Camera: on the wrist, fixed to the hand. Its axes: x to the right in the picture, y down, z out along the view.
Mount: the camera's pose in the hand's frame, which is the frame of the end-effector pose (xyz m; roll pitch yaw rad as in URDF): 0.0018 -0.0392 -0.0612 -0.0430 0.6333 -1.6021
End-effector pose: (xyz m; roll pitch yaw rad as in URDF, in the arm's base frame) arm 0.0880 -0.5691 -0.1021 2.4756 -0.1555 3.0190
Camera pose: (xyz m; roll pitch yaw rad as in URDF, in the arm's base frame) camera 0.0815 -0.6375 -0.0782 2.9624 0.0360 -1.6735
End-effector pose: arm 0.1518 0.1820 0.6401 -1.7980 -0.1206 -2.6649
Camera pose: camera 0.1325 0.2292 0.6919 0.3256 -1.1399 1.7171
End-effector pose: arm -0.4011 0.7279 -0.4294 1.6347 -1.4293 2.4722
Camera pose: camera -0.4681 0.6998 -0.4326 1.6378 0.1334 -3.1063
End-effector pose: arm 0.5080 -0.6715 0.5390 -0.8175 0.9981 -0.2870
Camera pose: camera 0.4780 -0.7372 0.5303 -1.0288 -0.1206 -1.7163
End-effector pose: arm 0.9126 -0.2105 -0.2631 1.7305 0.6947 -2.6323
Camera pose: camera 0.9601 -0.2603 -0.2865 -2.2926 0.5499 -0.4799
